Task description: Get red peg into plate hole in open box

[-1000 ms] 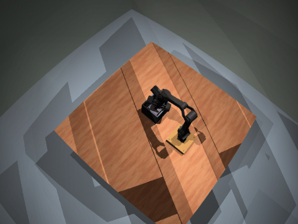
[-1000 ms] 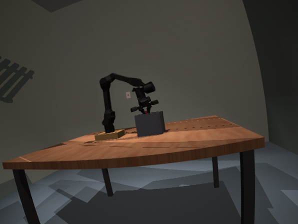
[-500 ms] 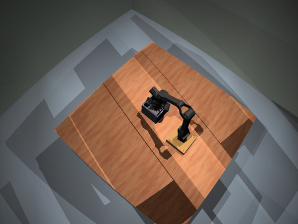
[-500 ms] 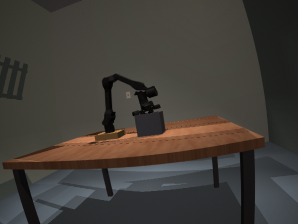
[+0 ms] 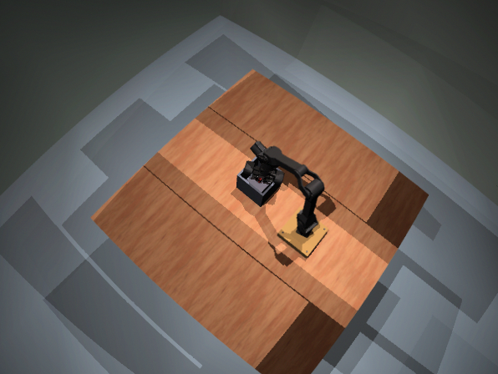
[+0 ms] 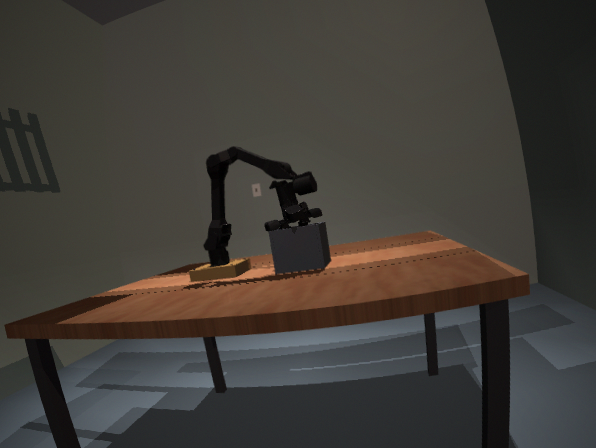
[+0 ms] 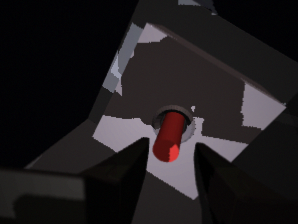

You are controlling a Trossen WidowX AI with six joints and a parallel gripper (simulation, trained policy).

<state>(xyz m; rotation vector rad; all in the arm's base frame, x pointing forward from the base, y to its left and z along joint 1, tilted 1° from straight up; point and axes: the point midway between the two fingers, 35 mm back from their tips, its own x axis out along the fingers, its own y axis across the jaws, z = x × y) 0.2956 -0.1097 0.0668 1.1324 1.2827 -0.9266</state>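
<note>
The red peg lies 30 mm below my gripper tip.
</note>
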